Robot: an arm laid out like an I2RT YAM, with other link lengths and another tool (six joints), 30 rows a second.
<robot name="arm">
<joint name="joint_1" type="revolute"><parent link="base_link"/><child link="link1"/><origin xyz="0 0 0.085"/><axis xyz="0 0 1"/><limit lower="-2.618" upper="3.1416"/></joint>
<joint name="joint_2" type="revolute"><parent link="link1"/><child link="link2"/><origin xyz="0.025 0.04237 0.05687" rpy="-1.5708 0 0"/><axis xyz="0 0 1"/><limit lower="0" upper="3.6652"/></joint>
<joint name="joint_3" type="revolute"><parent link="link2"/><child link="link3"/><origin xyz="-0.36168 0 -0.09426" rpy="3.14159 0 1.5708"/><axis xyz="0 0 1"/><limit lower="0" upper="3.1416"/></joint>
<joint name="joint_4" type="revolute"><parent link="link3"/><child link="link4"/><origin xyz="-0.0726 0.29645 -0.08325" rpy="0 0 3.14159"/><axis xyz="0 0 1"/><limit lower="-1.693" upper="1.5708"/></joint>
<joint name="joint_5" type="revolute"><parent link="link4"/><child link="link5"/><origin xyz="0.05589 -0.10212 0.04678" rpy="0 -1.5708 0"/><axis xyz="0 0 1"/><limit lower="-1.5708" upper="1.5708"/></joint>
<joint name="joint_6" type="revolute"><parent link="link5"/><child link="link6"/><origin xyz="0 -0.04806 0.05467" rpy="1.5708 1.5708 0"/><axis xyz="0 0 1"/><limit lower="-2.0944" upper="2.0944"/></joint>
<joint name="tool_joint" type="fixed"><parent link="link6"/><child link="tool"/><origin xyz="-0.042 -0.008 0.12" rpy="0 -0.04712 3.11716"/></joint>
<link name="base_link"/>
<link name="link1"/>
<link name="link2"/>
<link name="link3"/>
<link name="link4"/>
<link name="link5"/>
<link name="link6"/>
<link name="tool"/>
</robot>
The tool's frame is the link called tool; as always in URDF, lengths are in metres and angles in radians.
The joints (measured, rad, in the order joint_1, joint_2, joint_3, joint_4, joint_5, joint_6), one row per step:
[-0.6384, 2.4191, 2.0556, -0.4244, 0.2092, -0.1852]
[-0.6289, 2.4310, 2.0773, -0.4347, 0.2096, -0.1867]
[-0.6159, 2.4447, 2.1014, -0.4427, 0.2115, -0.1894]
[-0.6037, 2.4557, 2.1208, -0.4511, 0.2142, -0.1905]
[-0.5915, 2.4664, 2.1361, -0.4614, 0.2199, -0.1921]
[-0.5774, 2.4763, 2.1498, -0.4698, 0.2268, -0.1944]
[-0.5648, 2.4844, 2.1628, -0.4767, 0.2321, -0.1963]
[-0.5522, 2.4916, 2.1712, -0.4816, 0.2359, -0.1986]
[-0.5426, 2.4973, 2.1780, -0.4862, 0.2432, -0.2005]
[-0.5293, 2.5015, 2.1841, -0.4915, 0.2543, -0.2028]
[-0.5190, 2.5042, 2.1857, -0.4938, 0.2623, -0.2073]
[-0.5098, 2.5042, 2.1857, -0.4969, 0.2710, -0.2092]
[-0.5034, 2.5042, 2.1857, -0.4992, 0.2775, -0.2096]
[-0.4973, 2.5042, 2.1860, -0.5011, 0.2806, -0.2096]
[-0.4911, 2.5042, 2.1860, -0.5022, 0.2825, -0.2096]
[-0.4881, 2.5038, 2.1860, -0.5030, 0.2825, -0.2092]
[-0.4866, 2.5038, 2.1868, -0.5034, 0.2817, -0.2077]
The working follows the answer.
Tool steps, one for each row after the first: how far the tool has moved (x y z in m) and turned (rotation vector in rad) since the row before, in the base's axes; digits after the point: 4 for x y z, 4 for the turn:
[0.0070, 0.0036, -0.0003, -0.0006, 0.0014, 0.0103]
[0.0093, 0.0050, -0.0002, -0.0037, 0.0004, 0.0135]
[0.0078, 0.0054, -0.0004, -0.0021, 0.0017, 0.0111]
[0.0062, 0.0059, -0.0024, -0.0009, 0.0079, 0.0093]
[0.0069, 0.0070, -0.0022, -0.0026, 0.0078, 0.0109]
[0.0064, 0.0063, -0.0010, -0.0030, 0.0048, 0.0102]
[0.0059, 0.0069, -0.0022, -0.0014, 0.0059, 0.0116]
[0.0039, 0.0048, -0.0016, -0.0035, 0.0068, 0.0059]
[0.0048, 0.0069, -0.0008, -0.0062, 0.0083, 0.0072]
[0.0034, 0.0055, -0.0013, -0.0053, 0.0083, 0.0079]
[0.0024, 0.0051, -0.0002, -0.0048, 0.0069, 0.0046]
[0.0016, 0.0035, -0.0001, -0.0032, 0.0045, 0.0022]
[0.0020, 0.0037, 0.0000, -0.0012, 0.0025, 0.0040]
[0.0022, 0.0039, -0.0001, -0.0007, 0.0016, 0.0049]
[0.0011, 0.0020, 0.0002, 0.0004, 0.0001, 0.0027]
[0.0008, 0.0011, 0.0003, 0.0010, -0.0015, 0.0010]

Tool pose at each row, in the base's axes (x y z in m, rotation vector in rad; rounded; the steps above come from the unrounded poses):
[0.5786, -0.4919, 0.1252, 0.5990, 2.3111, -0.6536]
[0.5857, -0.4883, 0.1249, 0.5862, 2.3138, -0.6501]
[0.5950, -0.4833, 0.1247, 0.5683, 2.3145, -0.6480]
[0.6028, -0.4779, 0.1243, 0.5539, 2.3167, -0.6459]
[0.6090, -0.4720, 0.1219, 0.5408, 2.3250, -0.6457]
[0.6158, -0.4650, 0.1198, 0.5250, 2.3325, -0.6468]
[0.6223, -0.4587, 0.1188, 0.5104, 2.3369, -0.6473]
[0.6282, -0.4518, 0.1166, 0.4946, 2.3431, -0.6458]
[0.6321, -0.4470, 0.1150, 0.4845, 2.3485, -0.6497]
[0.6369, -0.4401, 0.1142, 0.4712, 2.3543, -0.6566]
[0.6403, -0.4346, 0.1129, 0.4574, 2.3605, -0.6623]
[0.6427, -0.4295, 0.1127, 0.4482, 2.3653, -0.6683]
[0.6443, -0.4260, 0.1126, 0.4430, 2.3683, -0.6727]
[0.6462, -0.4223, 0.1125, 0.4370, 2.3704, -0.6732]
[0.6484, -0.4184, 0.1124, 0.4304, 2.3719, -0.6724]
[0.6495, -0.4163, 0.1126, 0.4272, 2.3724, -0.6708]
[0.6504, -0.4153, 0.1129, 0.4268, 2.3715, -0.6686]

